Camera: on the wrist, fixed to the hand. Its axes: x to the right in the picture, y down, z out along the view.
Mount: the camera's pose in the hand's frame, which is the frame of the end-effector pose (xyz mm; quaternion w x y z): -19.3 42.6 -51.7 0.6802 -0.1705 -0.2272 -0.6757
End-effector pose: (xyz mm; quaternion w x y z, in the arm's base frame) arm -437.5 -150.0 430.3 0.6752 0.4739 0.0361 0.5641
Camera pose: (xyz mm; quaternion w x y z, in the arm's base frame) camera -505.6 -138.0 421.6 0.9295 0.3110 0.0952 -0.1741
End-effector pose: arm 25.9 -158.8 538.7 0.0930 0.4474 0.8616 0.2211
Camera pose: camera 49.7 -168.5 603.5 0.4847 -0.2435 0.8295 0.1328
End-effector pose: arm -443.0 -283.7 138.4 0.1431 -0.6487 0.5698 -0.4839
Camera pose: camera -507.2 -261.0 123.4 0.2108 0.9606 0.0008 0.1813
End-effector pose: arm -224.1 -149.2 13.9 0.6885 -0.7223 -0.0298 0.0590
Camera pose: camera -238.3 -205.0 -25.4 0.3783 -0.5751 -0.6748 -0.2661
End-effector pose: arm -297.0 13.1 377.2 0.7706 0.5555 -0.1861 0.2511
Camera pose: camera -337.4 69.7 382.6 0.7463 0.4293 0.0309 -0.5078
